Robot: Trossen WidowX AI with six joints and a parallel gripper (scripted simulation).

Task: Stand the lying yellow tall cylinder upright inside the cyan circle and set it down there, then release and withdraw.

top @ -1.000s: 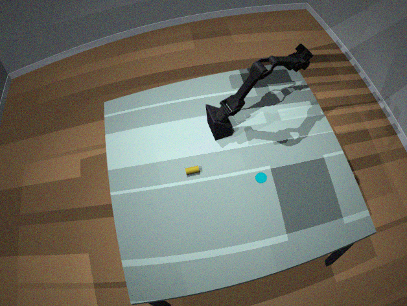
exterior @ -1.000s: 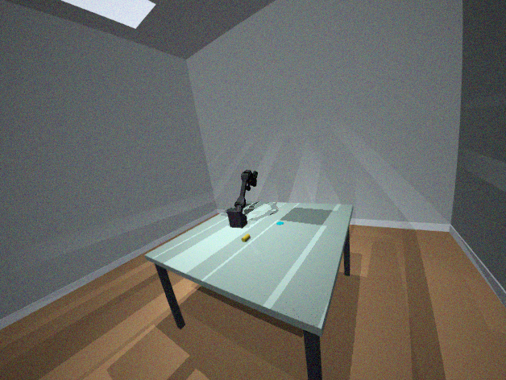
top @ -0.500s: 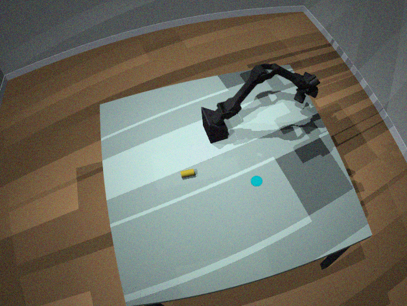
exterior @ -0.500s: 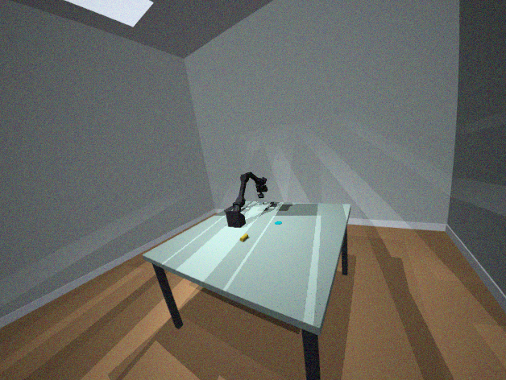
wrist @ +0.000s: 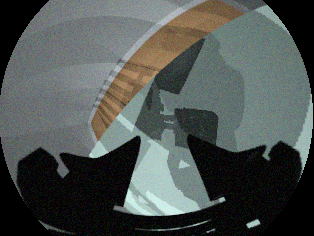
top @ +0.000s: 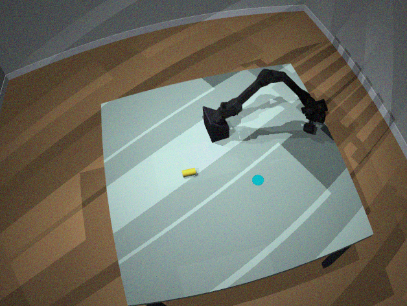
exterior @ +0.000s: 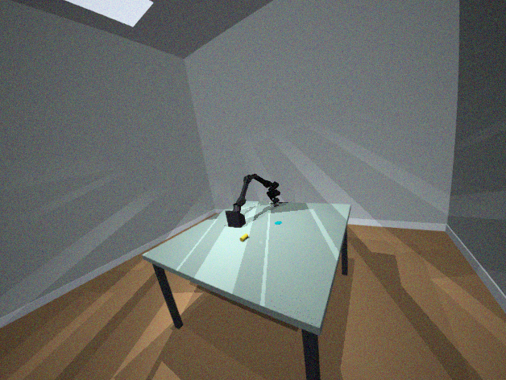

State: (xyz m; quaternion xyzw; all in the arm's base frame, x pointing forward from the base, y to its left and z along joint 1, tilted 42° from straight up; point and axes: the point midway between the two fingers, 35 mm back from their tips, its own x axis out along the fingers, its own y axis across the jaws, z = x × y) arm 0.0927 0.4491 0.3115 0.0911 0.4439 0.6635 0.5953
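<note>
My gripper tip is now 110 mm short of the yellow tall cylinder, 760 mm to the left of it and 10 mm above it. Round my gripper tip: cyan circle (250 mm ahead, 440 mm to the right, 30 mm below).
</note>
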